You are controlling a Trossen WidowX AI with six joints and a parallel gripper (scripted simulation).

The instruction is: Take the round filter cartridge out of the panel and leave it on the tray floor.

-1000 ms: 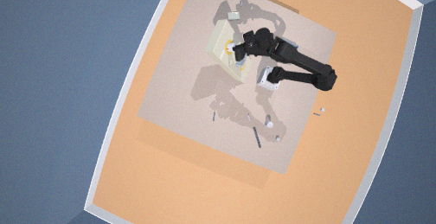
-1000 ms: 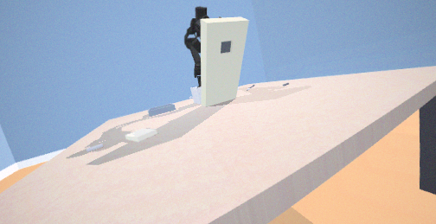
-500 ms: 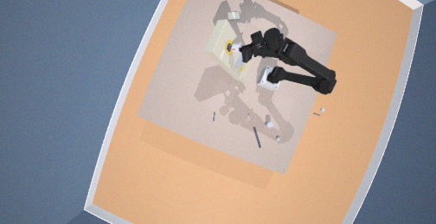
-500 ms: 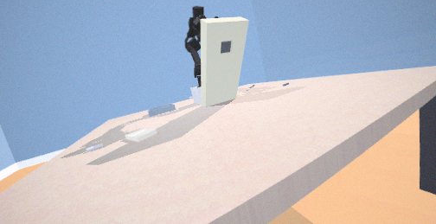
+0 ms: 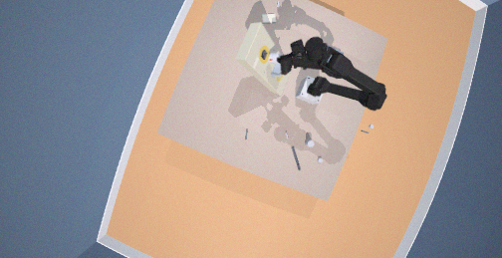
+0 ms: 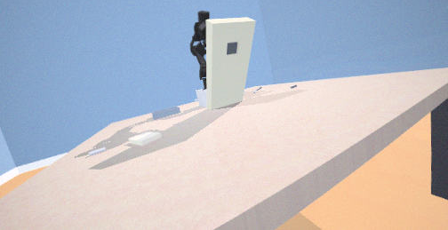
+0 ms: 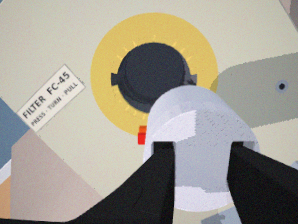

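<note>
Right now the grey tray is 320 mm behind my gripper tip, 300 mm to the right of it and 270 mm below it. The rest, counted from my gripper tip: white block 370 mm to the right, 280 mm below, 180 mm ahead; then white round filter cartridge 10 mm below, 10 mm ahead.
</note>
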